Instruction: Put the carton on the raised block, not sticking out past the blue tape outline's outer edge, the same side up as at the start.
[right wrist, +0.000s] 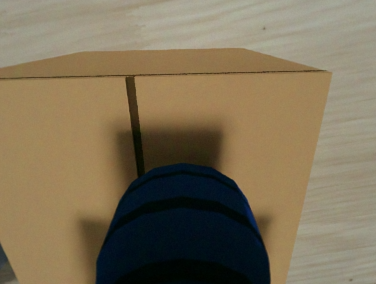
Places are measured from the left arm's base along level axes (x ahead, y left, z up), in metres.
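Pixels of known places: right hand, its tool point: (183, 221).
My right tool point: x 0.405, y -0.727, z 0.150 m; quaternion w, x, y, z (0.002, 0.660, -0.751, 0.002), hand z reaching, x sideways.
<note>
Behind a point stands the place of what it marks.
The carton (240, 115) @[x 0.429, y -0.750, z 0.130 m] is a plain tan-brown box in the right wrist view. Its top face fills most of the frame, with a dark seam running from the far edge to the cup. One side face shows as a narrow strip beyond that edge. My right suction cup (183, 215), dark blue with black rings, is over the top face and appears to be pressed on it, shut on the carton. The cup hides the contact and part of the seam. My left suction cup does not show. The raised block and the blue tape outline cannot be made out.
A pale wood-grain surface (340, 175) @[x 0.301, y -0.876, z 0.000 m] shows beyond the carton at the top and right. A small dark bluish patch, too small to identify, shows at the lower left edge. Soft shadows lie on the carton around the cup.
</note>
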